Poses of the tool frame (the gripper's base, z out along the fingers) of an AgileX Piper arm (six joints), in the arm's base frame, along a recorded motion.
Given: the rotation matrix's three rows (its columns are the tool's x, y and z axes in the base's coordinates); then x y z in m. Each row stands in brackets.
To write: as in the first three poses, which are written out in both.
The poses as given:
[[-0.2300, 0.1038, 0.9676], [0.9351, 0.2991, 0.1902], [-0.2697, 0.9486, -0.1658]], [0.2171, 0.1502, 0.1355]
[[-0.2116, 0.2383, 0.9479], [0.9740, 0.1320, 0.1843], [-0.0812, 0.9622, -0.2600]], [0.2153, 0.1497, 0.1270]
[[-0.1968, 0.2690, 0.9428], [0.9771, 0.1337, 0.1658], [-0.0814, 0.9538, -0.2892]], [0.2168, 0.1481, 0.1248]
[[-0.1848, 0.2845, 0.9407], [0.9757, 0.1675, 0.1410], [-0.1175, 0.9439, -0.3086]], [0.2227, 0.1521, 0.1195]
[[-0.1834, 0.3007, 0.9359], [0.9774, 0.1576, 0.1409], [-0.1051, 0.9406, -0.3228]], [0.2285, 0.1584, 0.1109]
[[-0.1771, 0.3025, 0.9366], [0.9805, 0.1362, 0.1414], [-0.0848, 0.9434, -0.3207]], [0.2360, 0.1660, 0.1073]
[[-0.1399, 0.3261, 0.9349], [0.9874, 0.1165, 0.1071], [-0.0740, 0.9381, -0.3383]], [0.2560, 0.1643, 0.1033]
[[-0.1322, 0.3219, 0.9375], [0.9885, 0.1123, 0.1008], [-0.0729, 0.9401, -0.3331]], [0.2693, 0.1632, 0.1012]
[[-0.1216, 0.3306, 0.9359], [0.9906, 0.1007, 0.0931], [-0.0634, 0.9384, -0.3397]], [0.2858, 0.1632, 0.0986]
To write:
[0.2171, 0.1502, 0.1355, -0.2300, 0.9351, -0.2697, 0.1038, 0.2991, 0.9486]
[0.2153, 0.1497, 0.1270, -0.2116, 0.9740, -0.0812, 0.2383, 0.1320, 0.9622]
[0.2168, 0.1481, 0.1248, -0.1968, 0.9771, -0.0814, 0.2690, 0.1337, 0.9538]
[0.2227, 0.1521, 0.1195, -0.1848, 0.9757, -0.1175, 0.2845, 0.1675, 0.9439]
[0.2285, 0.1584, 0.1109, -0.1834, 0.9774, -0.1051, 0.3007, 0.1576, 0.9406]
[0.2360, 0.1660, 0.1073, -0.1771, 0.9805, -0.0848, 0.3025, 0.1362, 0.9434]
[0.2560, 0.1643, 0.1033, -0.1399, 0.9874, -0.0740, 0.3261, 0.1165, 0.9381]
[0.2693, 0.1632, 0.1012, -0.1322, 0.9885, -0.0729, 0.3219, 0.1123, 0.9401]
[0.2858, 0.1632, 0.0986, -0.1216, 0.9906, -0.0634, 0.3306, 0.1007, 0.9384]

